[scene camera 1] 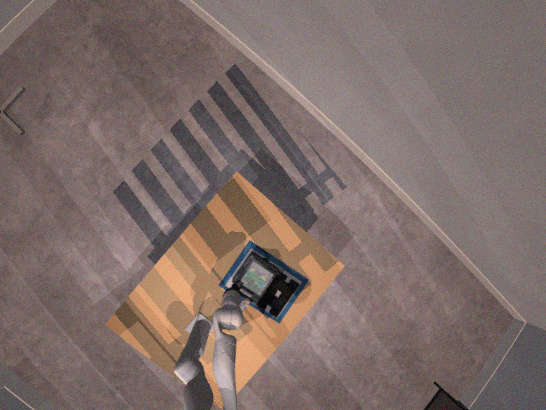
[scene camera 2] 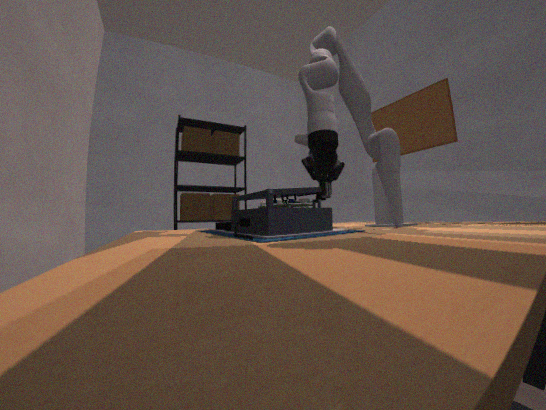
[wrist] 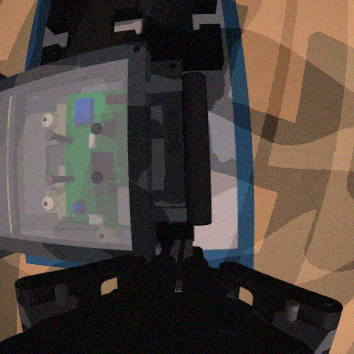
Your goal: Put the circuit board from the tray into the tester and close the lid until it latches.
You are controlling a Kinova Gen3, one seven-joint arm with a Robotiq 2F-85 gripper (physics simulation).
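Pixels of known places: gripper, between the fingertips: [scene camera 1: 234, 284] [scene camera 2: 326, 198] [wrist: 182, 251]; arm's base, origin of its link: [scene camera 1: 201, 327] [scene camera 2: 389, 223].
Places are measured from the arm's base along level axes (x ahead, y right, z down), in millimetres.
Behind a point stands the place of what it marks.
Note:
The tester [scene camera 2: 300, 221] @(z -23, x 422, y 8 mm) is a dark box on a blue-edged mat [wrist: 245, 200] @(z 6, x 252, y 40 mm). Its lid [scene camera 2: 292, 191] @(z -87, x 430, y 21 mm), a dark frame with a clear window, lies nearly level over the box, with a gap under it in scene camera 2. The green circuit board [scene camera 1: 257, 280] [wrist: 84, 165] lies inside the tester under the window. A black bar [wrist: 196, 150] @(z -108, x 306, y 87 mm) runs along the lid's near side; I cannot tell whether the lid is latched. My gripper [scene camera 2: 325, 194] @(z -77, x 322, y 18 mm) [wrist: 182, 251] @(z -77, x 322, y 18 mm) is shut and empty, fingertips at lid height by the bar's end. Contact is unclear.
The black tray [scene camera 1: 278, 294] @(z 2, x 368, y 269 mm) [wrist: 165, 30] @(z -10, x 323, y 244 mm) stands beside the tester on the same mat, with light patches showing in its recesses. The wooden table [scene camera 2: 240, 325] @(z 8, x 701, y -241 mm) has striped shadows. A shelf rack [scene camera 2: 177, 175] with boxes stands far behind. The arm [scene camera 1: 227, 360] @(z -538, x 278, y 56 mm) reaches over the table's near edge.

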